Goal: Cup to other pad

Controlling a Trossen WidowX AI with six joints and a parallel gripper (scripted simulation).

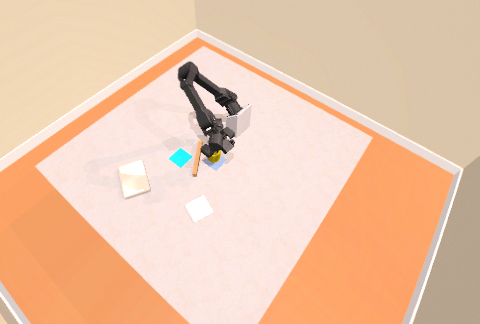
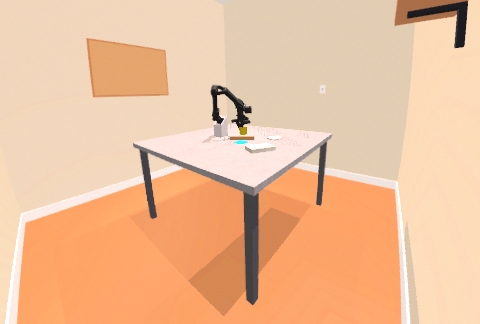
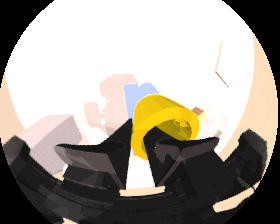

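My gripper tip is now 140 mm short of the bright cyan pad, 140 mm to the left of it and 70 mm above it. The rest, counted from my gripper tip: pale blue pad 30 mm ahead, 70 mm below; then yellow cup 20 mm ahead; then thin wooden bar 80 mm ahead, 70 mm to the right, 50 mm below.
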